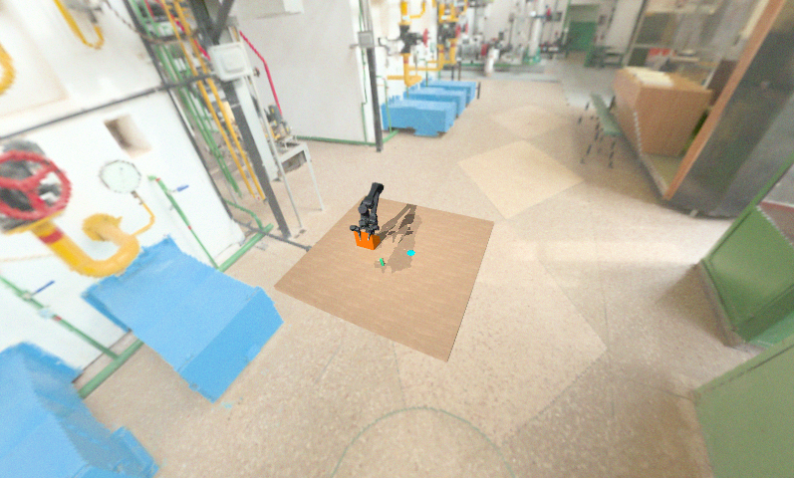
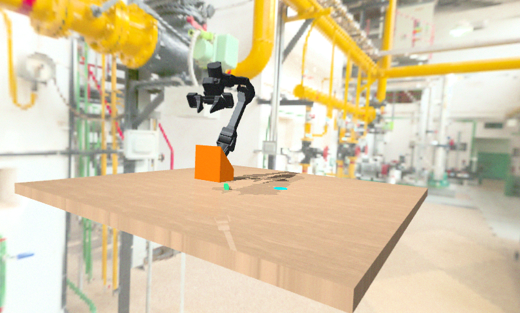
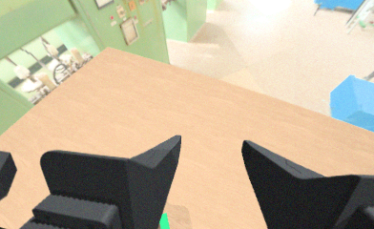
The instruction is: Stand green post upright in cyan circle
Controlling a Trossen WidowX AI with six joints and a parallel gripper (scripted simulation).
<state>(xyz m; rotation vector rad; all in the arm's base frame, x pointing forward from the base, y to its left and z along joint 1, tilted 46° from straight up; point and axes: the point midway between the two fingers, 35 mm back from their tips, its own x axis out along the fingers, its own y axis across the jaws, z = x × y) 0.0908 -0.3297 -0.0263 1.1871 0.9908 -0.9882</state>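
Right now the green post is 300 mm below my gripper tip, 110 mm to the left of it and 40 mm ahead of it. The rest, counted from my gripper tip: cyan circle (300 mm below, 270 mm to the left, 220 mm ahead).
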